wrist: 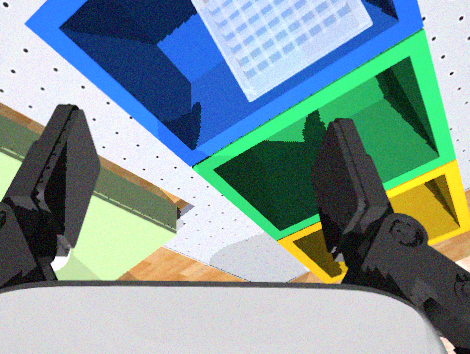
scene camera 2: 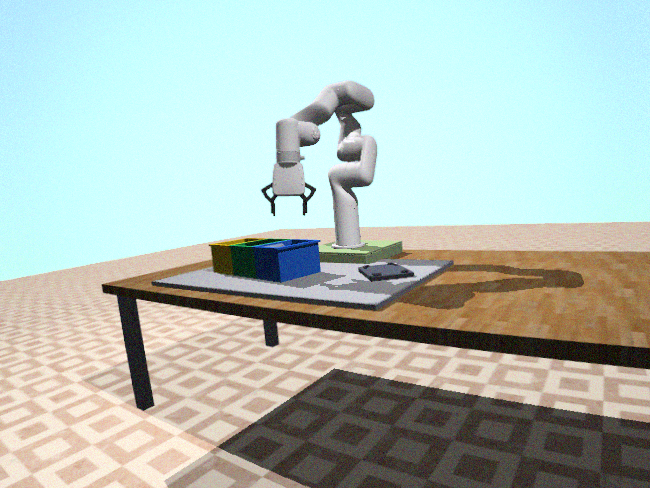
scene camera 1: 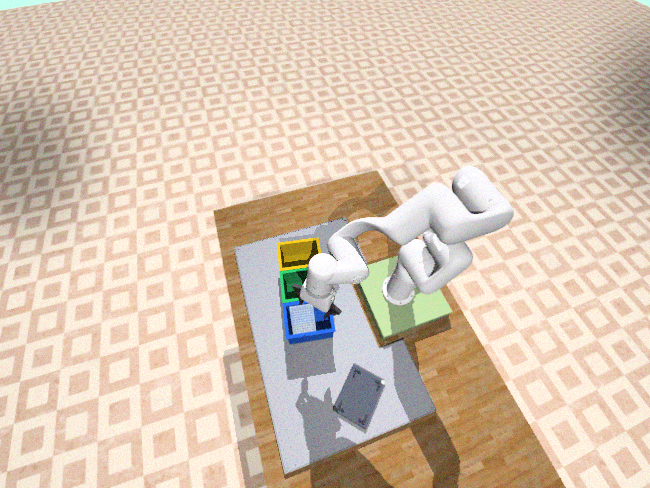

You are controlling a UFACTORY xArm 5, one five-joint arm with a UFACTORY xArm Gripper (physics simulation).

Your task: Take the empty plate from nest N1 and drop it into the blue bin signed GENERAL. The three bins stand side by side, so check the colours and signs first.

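Seen in the pictures: gripper, fingertip midpoint: (wrist: 209,141) (scene camera 2: 289,215) (scene camera 1: 314,308); arm's base, link origin: (scene camera 2: 348,246) (scene camera 1: 397,290).
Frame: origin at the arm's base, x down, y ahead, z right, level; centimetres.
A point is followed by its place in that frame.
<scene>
The clear gridded plate (scene camera 1: 302,318) {x -3.3, y 38.1, z 8.2 cm} (wrist: 295,42) {x -5.5, y 37.1, z 10.5 cm} lies inside the blue bin (scene camera 1: 310,338) {x -0.4, y 38.9, z 1.2 cm} (scene camera 2: 299,263) {x -0.8, y 39.0, z 1.3 cm} (wrist: 172,142) {x -6.6, y 27.6, z 7.3 cm}, toward one side of it. My gripper (scene camera 1: 317,303) {x -14.8, y 34.4, z 5.7 cm} (scene camera 2: 288,214) {x -14.8, y 34.4, z 5.7 cm} (wrist: 209,141) {x -14.8, y 34.4, z 5.7 cm} is open and empty. It hangs above the bins, with a gap between its fingertips and the bin rims in the scene camera 2 view. The dark grey nest (scene camera 1: 360,397) {x 2.2, y 34.0, z -23.8 cm} (scene camera 2: 385,271) {x 2.2, y 36.6, z -24.1 cm} lies on the grey board with no plate on it. The plate is hidden by the bin's walls in the scene camera 2 view. No sign on a bin can be read.
The green bin (scene camera 1: 285,299) {x -5.9, y 40.3, z 16.8 cm} (scene camera 2: 243,263) {x -1.0, y 39.3, z 20.9 cm} (wrist: 447,115) stands between the blue bin and the yellow bin (scene camera 1: 298,241) {x -6.6, y 24.5, z 36.0 cm} (scene camera 2: 221,260) {x -1.2, y 34.4, z 33.3 cm} (wrist: 462,200) {x -6.6, y 34.4, z 33.8 cm}. The bins stand on a grey board (scene camera 1: 267,409) (scene camera 2: 336,300). The arm's base stands on a green block (scene camera 1: 433,309) {x 0.1, y -6.9, z -13.4 cm} (scene camera 2: 385,248) {x 0.9, y 1.8, z -15.0 cm} (wrist: 115,240) {x -0.1, y 5.5, z 10.3 cm}.
</scene>
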